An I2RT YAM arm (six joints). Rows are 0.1 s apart.
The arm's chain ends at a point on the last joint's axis. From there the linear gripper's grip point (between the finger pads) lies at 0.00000 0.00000 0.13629 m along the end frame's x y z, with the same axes.
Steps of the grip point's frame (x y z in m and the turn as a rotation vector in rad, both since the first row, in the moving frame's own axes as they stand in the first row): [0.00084 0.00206 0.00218 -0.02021 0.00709 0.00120]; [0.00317 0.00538 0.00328 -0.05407 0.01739 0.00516]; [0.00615 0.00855 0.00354 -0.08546 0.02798 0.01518]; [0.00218 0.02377 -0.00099 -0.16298 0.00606 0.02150]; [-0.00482 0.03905 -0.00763 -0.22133 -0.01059 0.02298]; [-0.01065 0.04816 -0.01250 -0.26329 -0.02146 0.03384]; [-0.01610 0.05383 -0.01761 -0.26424 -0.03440 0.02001]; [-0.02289 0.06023 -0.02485 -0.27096 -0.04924 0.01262]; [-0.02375 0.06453 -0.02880 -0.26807 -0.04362 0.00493]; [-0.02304 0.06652 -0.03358 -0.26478 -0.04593 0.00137]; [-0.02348 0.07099 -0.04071 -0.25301 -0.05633 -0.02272]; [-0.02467 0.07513 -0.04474 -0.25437 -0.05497 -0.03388]
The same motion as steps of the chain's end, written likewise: [-0.00012 -0.00069 0.00221 -0.02021 0.00709 0.00120]; [0.00082 -0.00199 0.00350 -0.05407 0.01739 0.00516]; [0.00243 -0.00311 0.00409 -0.08546 0.02798 0.01518]; [0.00160 0.00165 0.00082 -0.16298 0.00606 0.02150]; [-0.00304 0.00915 -0.00430 -0.22133 -0.01059 0.02298]; [-0.00716 0.01275 -0.00777 -0.26329 -0.02146 0.03384]; [-0.01111 0.01829 -0.01280 -0.26424 -0.03440 0.02001]; [-0.01603 0.02381 -0.01971 -0.27096 -0.04924 0.01262]; [-0.01779 0.02846 -0.02380 -0.26807 -0.04362 0.00493]; [-0.01683 0.03087 -0.02869 -0.26478 -0.04593 0.00137]; [-0.01628 0.03681 -0.03616 -0.25301 -0.05633 -0.02272]; [-0.01785 0.04073 -0.04015 -0.25437 -0.05497 -0.03388]
